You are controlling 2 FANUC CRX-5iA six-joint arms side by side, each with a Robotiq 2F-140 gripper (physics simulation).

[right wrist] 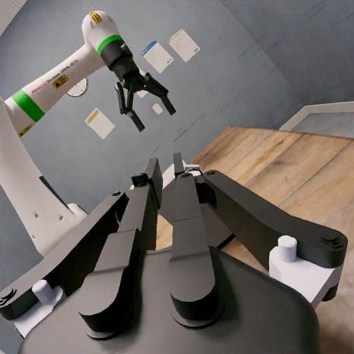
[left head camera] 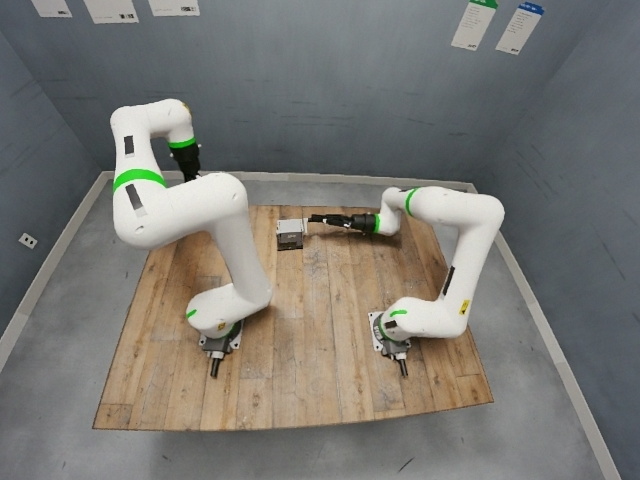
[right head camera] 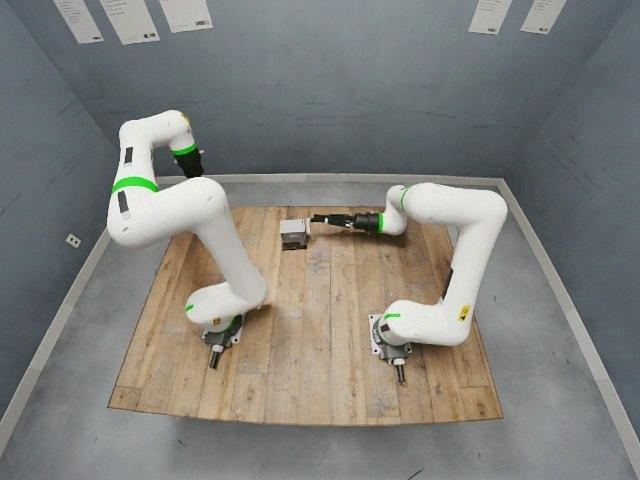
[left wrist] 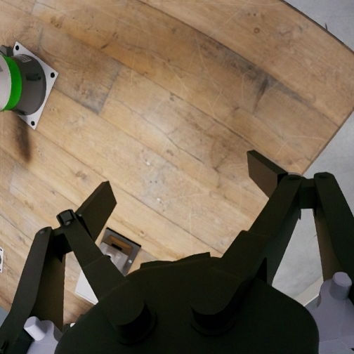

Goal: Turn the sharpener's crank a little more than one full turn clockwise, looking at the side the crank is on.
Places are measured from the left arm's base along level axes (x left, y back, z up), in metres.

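Pixels of known places: right gripper, fingertip midpoint: (left head camera: 311, 217) (right head camera: 313, 218); left arm's base, origin of the base link: (left head camera: 223, 326) (right head camera: 225, 321); right arm's base, origin of the base link: (left head camera: 389, 329) (right head camera: 389, 333).
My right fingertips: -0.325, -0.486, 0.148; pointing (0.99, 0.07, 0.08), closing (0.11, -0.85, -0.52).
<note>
Ahead of a thing's pixels: the offset from my right fingertips to its top centre, as dx, dy, dz. Level surfaces: height alone.
The sharpener, a grey box @(+0.093, +0.040, -0.020) (left head camera: 290, 227) (right head camera: 293, 227) on a dark base, stands near the table's back edge; part of it shows in the left wrist view (left wrist: 86, 287) and behind the fingers in the right wrist view (right wrist: 214, 227). Its pale crank @(+0.026, +0.010, -0.015) (left head camera: 305, 225) (right head camera: 308, 225) is on its right side. My right gripper (left head camera: 311, 218) (right head camera: 314, 218) (right wrist: 167, 167) points left with its fingertips at the crank, fingers narrowly apart and empty; the exact contact is hidden. My left gripper (left wrist: 178, 178) (right wrist: 158, 120) is wide open and empty, high and away from the sharpener.
The wooden table @(dz -0.147) (left head camera: 310, 361) (right head camera: 310, 361) carries both arm bases. The left arm's base (left head camera: 219, 335) (right head camera: 222, 333) stands at the front left and the right arm's base (left head camera: 387, 335) (right head camera: 387, 338) at the front right. Blue-grey walls stand behind and at both sides.
</note>
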